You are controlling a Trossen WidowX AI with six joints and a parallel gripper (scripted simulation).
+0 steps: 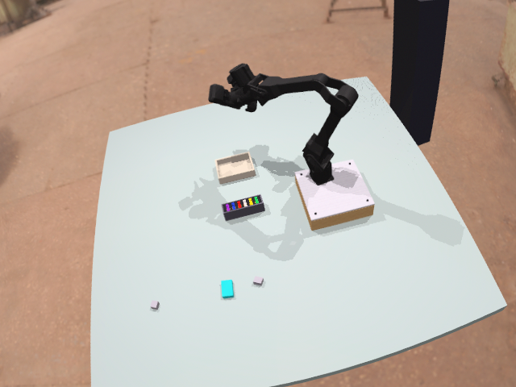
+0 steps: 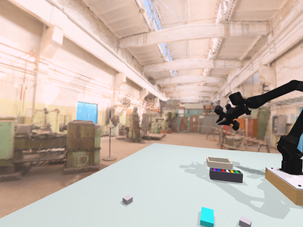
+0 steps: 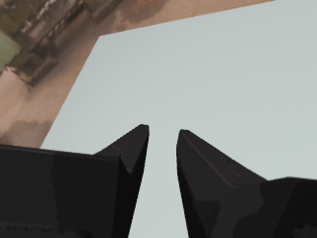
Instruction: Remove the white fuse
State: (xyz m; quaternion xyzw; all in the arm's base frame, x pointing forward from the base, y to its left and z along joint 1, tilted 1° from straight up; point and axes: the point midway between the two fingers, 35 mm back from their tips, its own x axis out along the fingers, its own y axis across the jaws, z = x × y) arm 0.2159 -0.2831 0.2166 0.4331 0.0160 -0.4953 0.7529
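Now: gripper tip 290 mm to the right of the white fuse, 220 mm above it and 30 mm short of it. The rest, counted from my gripper tip: cyan block (560 mm to the left, 240 mm below, 180 mm ahead); tray (250 mm below, 100 mm to the left, 10 mm ahead).
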